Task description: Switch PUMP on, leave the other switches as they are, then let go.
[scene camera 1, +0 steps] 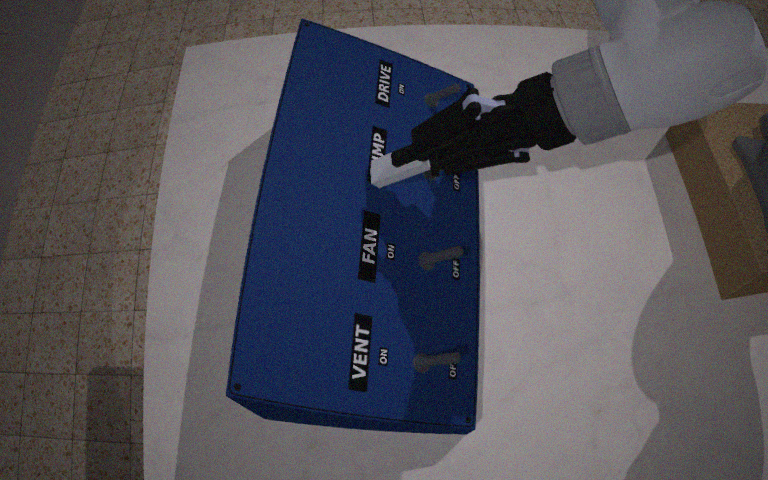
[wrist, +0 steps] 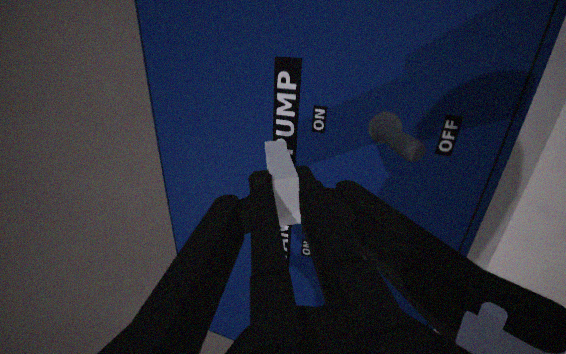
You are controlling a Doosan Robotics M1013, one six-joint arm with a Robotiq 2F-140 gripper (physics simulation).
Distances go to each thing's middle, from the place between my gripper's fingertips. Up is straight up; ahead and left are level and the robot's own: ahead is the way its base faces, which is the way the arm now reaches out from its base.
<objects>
Right now my hand is 5 cm above the blue switch panel (scene camera 1: 338, 305), 3 cm to the right of it and 1 cm short of it.
</objects>
